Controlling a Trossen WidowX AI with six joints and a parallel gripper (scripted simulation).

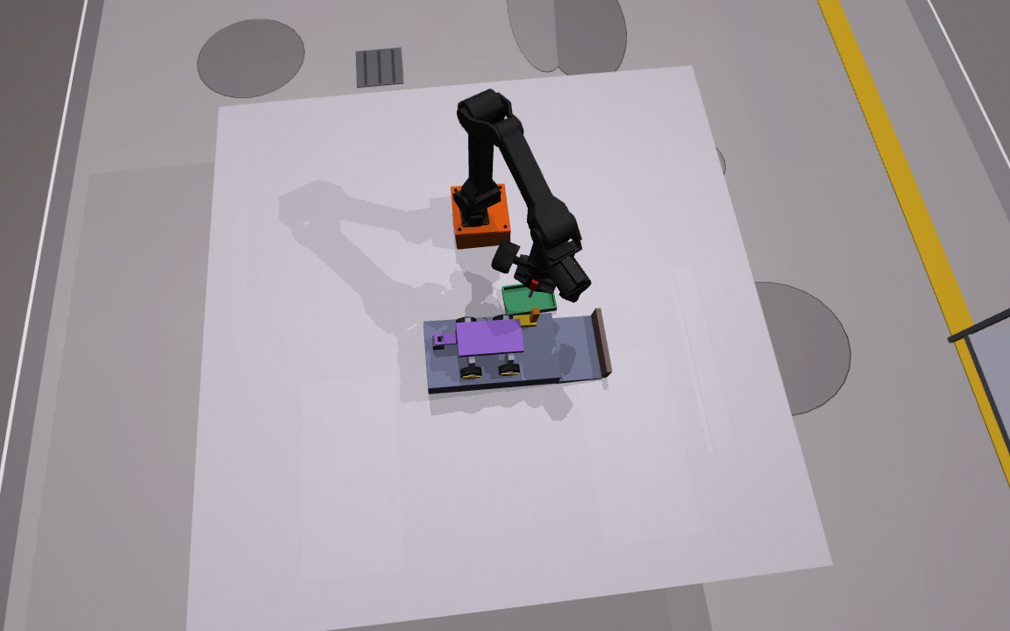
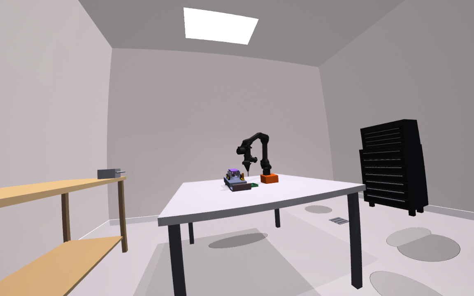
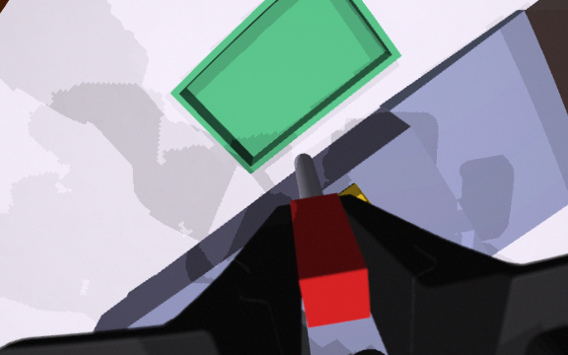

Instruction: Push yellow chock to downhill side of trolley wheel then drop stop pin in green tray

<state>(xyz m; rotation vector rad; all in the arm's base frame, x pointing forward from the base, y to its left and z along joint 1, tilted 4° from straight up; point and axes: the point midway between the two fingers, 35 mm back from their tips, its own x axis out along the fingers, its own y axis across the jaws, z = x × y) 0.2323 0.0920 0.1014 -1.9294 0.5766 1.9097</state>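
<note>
My gripper tip is 50 mm short of the yellow chock, 50 mm above it and 30 mm to the left of it. Round my gripper tip: red-headed stop pin right at my gripper tip; grey ramp 110 mm to the right, 100 mm ahead, 90 mm below; purple trolley 110 mm to the right, 100 mm ahead, 30 mm below.
</note>
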